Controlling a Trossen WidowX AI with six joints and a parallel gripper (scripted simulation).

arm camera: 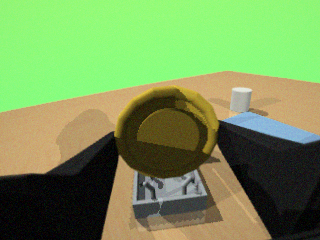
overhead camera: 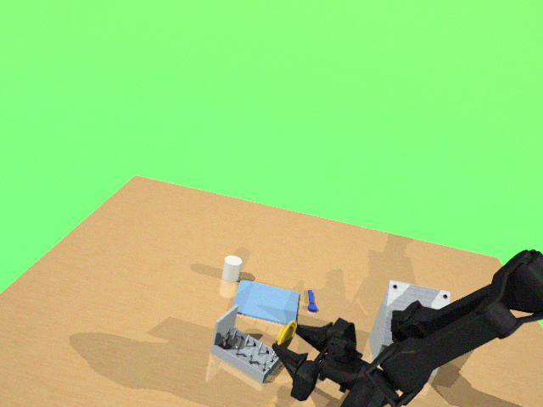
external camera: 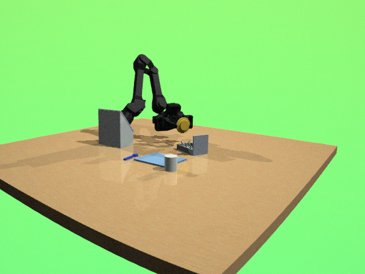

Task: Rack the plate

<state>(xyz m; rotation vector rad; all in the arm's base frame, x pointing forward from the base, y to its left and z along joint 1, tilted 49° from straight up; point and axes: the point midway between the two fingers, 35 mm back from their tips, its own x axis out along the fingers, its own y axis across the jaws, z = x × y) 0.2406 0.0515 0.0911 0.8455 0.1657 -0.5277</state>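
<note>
My gripper tip is now 5 cm short of the grey dish rack, 3 cm to the left of it and 7 cm above it. The rest, counted from my gripper tip: small blue spoon (10 cm behind, 25 cm to the right, 9 cm below); then yellow plate (1 cm behind); then light blue mat (1 cm ahead, 22 cm to the right, 9 cm below).
</note>
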